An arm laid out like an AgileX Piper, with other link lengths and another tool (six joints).
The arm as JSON. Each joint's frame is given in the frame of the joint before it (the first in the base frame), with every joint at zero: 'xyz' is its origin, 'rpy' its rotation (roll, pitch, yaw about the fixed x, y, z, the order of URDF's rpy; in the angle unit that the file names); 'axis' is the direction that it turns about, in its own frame. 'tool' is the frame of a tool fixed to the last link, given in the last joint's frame.
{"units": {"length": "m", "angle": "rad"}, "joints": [
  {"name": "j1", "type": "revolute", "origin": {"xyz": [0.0, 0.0, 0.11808], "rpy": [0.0, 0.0, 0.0]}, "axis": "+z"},
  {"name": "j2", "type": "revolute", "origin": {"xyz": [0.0, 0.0, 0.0], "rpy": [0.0, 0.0, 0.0]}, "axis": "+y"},
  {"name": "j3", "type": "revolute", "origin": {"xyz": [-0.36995, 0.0, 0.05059], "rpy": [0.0, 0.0, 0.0]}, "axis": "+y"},
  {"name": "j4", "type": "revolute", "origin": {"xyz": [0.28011, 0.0, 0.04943], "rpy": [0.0, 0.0, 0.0]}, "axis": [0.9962, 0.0, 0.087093]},
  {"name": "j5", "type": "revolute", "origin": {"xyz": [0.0, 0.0, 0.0], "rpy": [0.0, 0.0, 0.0]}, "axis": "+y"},
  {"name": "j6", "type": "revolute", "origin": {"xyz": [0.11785, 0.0, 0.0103], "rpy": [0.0, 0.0, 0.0]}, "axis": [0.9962, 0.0, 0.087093]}
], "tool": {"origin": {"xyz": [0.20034, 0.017, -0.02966], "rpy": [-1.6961, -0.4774, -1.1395]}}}
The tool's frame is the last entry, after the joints.
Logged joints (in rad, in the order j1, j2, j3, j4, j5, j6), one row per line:
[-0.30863, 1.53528, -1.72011, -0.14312, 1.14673, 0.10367]
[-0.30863, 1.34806, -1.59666, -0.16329, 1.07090, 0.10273]
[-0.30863, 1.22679, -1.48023, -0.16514, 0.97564, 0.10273]
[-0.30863, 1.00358, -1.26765, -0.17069, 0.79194, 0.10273]
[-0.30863, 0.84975, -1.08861, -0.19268, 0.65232, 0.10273]
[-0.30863, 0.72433, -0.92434, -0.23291, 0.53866, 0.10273]
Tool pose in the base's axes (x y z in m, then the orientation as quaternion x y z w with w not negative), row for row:
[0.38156, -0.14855, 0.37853, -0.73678, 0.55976, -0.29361, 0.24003]
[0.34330, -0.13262, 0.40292, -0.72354, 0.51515, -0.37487, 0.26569]
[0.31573, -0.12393, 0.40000, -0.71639, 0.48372, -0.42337, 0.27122]
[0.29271, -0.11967, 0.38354, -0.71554, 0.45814, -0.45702, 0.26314]
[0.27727, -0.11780, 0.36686, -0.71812, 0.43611, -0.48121, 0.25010]
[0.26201, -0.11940, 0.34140, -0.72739, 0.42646, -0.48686, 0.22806]
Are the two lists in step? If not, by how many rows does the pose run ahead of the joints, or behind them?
The pose runs 2 rows ahead of the joints: the pose in row i belongs to the joints in row i + 2.
